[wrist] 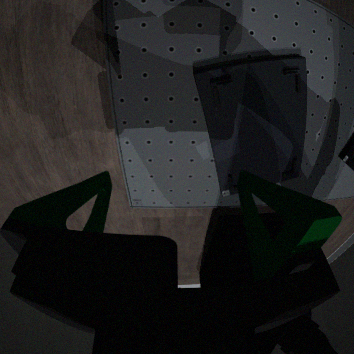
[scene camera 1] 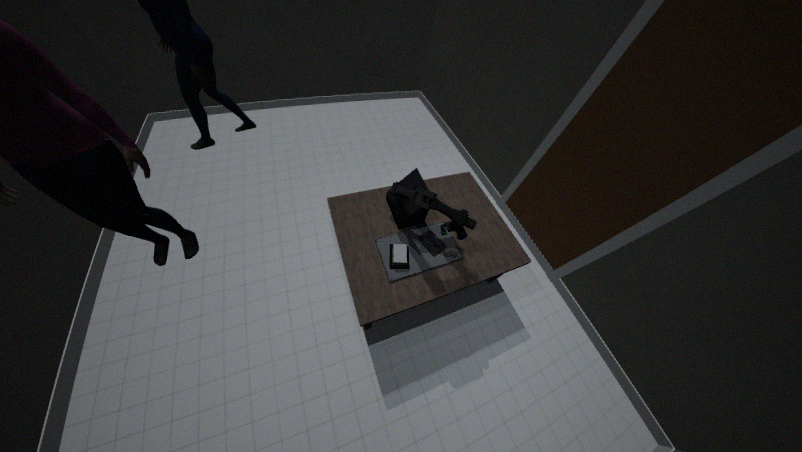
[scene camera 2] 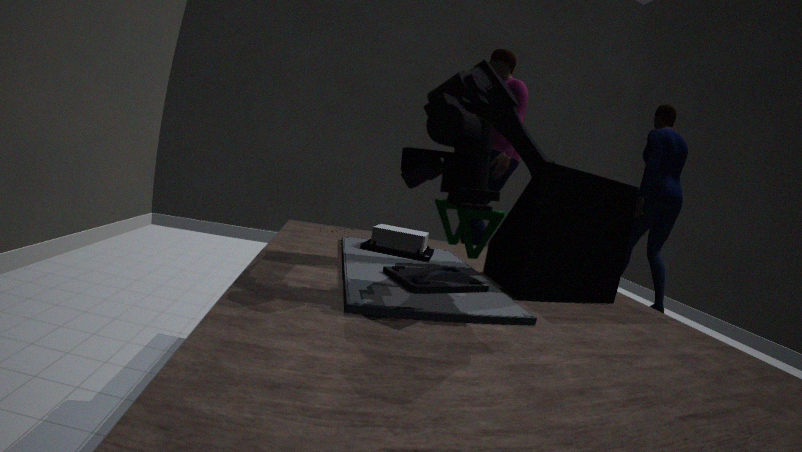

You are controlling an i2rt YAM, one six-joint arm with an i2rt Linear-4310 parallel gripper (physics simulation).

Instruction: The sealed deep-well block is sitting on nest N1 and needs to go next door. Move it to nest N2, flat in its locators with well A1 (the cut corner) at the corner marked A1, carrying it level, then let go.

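Pixels of known places: gripper, fingertip midpoint: (wrist: 174, 177) (scene camera 1: 448, 232) (scene camera 2: 461, 251); arm's base, origin of the base link: (scene camera 2: 566, 223).
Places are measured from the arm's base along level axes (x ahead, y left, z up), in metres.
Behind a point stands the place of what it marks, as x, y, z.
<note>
The sealed deep-well block (scene camera 1: 399, 253) @(0.346, -0.194, -0.091) (scene camera 2: 399, 238) @(0.359, -0.150, -0.106) is a white box lying flat on a dark nest, N1 (scene camera 1: 399, 267) @(0.414, -0.222, -0.135) (scene camera 2: 387, 248) @(0.385, -0.147, -0.132). The second nest, N2 (scene camera 1: 431, 243) @(0.349, 0.051, -0.132) (scene camera 2: 438, 277) @(0.340, 0.070, -0.133) (wrist: 265, 105) @(0.375, 0.064, -0.133), is a low dark plate with raised corner locators and carries no block. The A1 marks and the cut corner cannot be made out. My gripper (scene camera 2: 463, 249) @(0.348, 0.161, -0.062) (wrist: 174, 177) @(0.348, 0.161, -0.062) is open and empty, with green fingers pointing down. It hangs above the board's end near N2, away from the block. In the wrist view, N2 lies ahead and to the right, partly behind the right finger.
Both nests sit on a grey perforated board (scene camera 1: 418, 265) @(0.448, -0.103, -0.145) (scene camera 2: 359, 280) @(0.489, 0.093, -0.144) (wrist: 170, 115) @(0.363, 0.163, -0.144) on a wooden table (scene camera 1: 348, 241) @(0.114, -0.441, -0.157) (scene camera 2: 404, 381) @(0.491, 0.388, -0.157) (wrist: 50, 100) @(0.405, 0.305, -0.157). The black arm base (scene camera 1: 408, 216) @(0.156, -0.042, -0.027) (scene camera 2: 561, 247) @(0.094, 0.107, -0.045) stands beside the board. Two people are in the room beyond the table. Shadows cross the board.
</note>
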